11 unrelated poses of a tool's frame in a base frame.
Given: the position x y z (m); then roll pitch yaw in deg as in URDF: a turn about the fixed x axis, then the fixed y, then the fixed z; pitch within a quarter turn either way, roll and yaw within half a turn.
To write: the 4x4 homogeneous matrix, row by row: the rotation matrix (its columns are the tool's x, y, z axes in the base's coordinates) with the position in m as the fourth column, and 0 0 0 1 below. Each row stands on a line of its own. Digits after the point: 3 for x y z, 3 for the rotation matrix.
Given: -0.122, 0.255, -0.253, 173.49, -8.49, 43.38
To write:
0.719, 0.670, 0.184, -0.122
0.679, -0.734, 0.018, 0.255
0.148, 0.112, -0.983, -0.253
0, 0, 0, 1

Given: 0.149, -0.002, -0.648, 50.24, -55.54, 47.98
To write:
0.379, -0.899, 0.218, 0.149
0.420, -0.043, -0.906, -0.002
0.825, 0.435, 0.362, -0.648
0, 0, 0, 1

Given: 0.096, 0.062, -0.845, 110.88, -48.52, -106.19
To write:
-0.185, -0.147, -0.972, 0.096
-0.636, 0.772, 0.004, 0.062
0.749, 0.619, -0.236, -0.845
0, 0, 0, 1

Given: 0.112, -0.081, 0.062, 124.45, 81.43, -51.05
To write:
0.094, 0.073, -0.993, 0.112
-0.116, -0.990, -0.083, -0.081
-0.989, 0.123, -0.084, 0.062
0, 0, 0, 1

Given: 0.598, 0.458, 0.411, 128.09, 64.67, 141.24
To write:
-0.334, -0.168, 0.928, 0.598
0.268, 0.926, 0.265, 0.458
-0.904, 0.337, -0.264, 0.411
0, 0, 0, 1

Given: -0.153, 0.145, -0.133, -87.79, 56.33, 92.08
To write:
-0.020, -0.008, -1.000, -0.153
0.554, -0.832, -0.004, 0.145
-0.832, -0.554, 0.021, -0.133
0, 0, 0, 1

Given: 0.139, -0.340, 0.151, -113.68, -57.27, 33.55
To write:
0.451, 0.864, -0.225, 0.139
0.299, 0.091, 0.950, -0.340
0.841, -0.495, -0.217, 0.151
0, 0, 0, 1

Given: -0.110, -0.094, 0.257, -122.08, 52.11, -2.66
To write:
0.613, -0.693, -0.379, -0.110
-0.029, -0.499, 0.866, -0.094
-0.789, -0.520, -0.326, 0.257
0, 0, 0, 1

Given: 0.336, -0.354, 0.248, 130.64, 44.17, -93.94
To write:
-0.049, -0.686, -0.726, 0.336
-0.716, -0.483, 0.505, -0.354
-0.697, 0.544, -0.467, 0.248
0, 0, 0, 1

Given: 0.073, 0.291, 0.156, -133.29, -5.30, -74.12
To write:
0.272, -0.641, 0.717, 0.073
-0.958, -0.252, 0.138, 0.291
0.092, -0.725, -0.683, 0.156
0, 0, 0, 1

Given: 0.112, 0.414, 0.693, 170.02, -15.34, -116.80
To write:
-0.435, -0.858, -0.272, 0.112
-0.861, 0.485, -0.154, 0.414
0.265, 0.167, -0.950, 0.693
0, 0, 0, 1

